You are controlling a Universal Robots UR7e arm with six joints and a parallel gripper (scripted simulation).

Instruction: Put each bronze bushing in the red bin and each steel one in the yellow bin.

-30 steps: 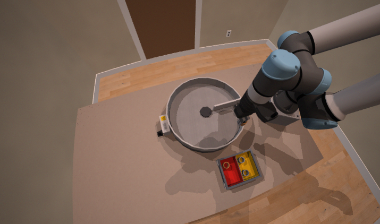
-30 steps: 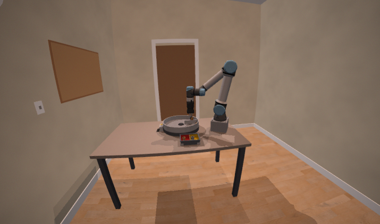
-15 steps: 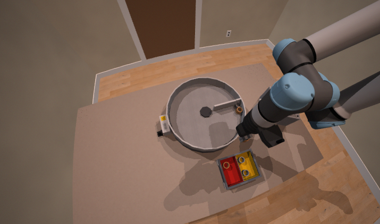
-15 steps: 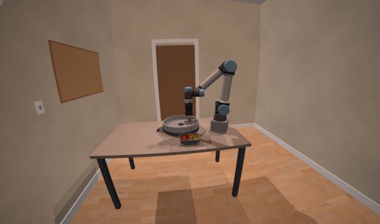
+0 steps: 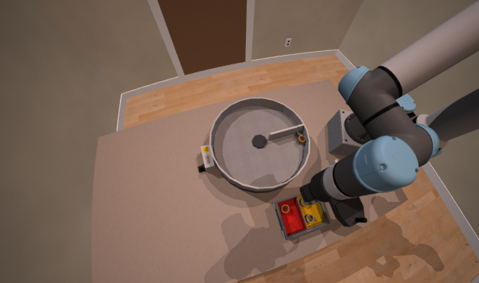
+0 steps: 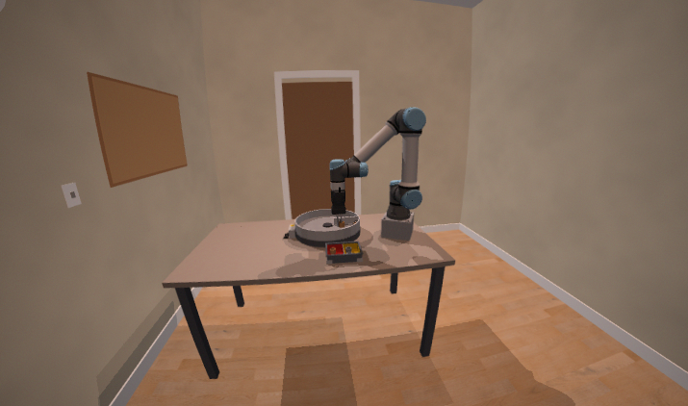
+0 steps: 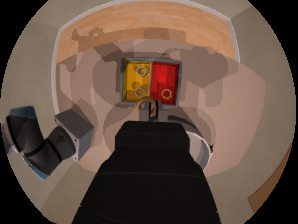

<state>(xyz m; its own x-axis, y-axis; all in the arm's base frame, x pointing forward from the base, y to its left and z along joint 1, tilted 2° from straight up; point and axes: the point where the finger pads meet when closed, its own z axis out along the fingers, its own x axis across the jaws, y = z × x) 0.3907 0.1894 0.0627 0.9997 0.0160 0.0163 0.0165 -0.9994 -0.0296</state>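
My hand is 10 mm past the red bin, 40 mm to the right of it and 150 mm above it. Also, from my hand: turntable 60 mm ahead, 290 mm to the right, 130 mm below.
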